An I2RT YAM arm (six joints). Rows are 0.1 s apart.
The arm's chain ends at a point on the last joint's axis. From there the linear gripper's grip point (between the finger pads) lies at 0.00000 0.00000 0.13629 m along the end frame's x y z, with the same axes.
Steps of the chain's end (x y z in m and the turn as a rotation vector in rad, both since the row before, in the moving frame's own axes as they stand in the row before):
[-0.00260, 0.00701, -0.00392, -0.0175, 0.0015, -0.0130]
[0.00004, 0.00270, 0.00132, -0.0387, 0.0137, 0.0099]
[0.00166, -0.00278, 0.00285, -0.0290, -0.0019, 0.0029]
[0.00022, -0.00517, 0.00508, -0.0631, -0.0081, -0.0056]
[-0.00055, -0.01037, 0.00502, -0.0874, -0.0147, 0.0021]
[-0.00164, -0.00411, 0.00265, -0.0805, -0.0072, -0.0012]
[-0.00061, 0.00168, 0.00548, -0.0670, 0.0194, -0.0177]
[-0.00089, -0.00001, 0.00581, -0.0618, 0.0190, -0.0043]
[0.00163, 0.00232, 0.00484, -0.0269, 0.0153, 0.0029]
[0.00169, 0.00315, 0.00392, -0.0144, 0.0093, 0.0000]
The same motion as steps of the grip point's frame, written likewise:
[-0.00238, 0.00939, -0.00394, -0.0175, 0.0015, -0.0130]
[0.00188, 0.00798, 0.00121, -0.0387, 0.0137, 0.0099]
[0.00140, 0.00117, 0.00279, -0.0290, -0.0019, 0.0029]
[-0.00086, 0.00343, 0.00480, -0.0631, -0.0081, -0.0056]
[-0.00256, 0.00152, 0.00449, -0.0874, -0.0147, 0.0021]
[-0.00261, 0.00685, 0.00221, -0.0805, -0.0072, -0.0012]
[0.00211, 0.01078, 0.00515, -0.0670, 0.0194, -0.0177]
[0.00172, 0.00840, 0.00553, -0.0618, 0.0190, -0.0043]
[0.00371, 0.00599, 0.00477, -0.0269, 0.0153, 0.0029]
[0.00296, 0.00511, 0.00390, -0.0144, 0.0093, 0.0000]

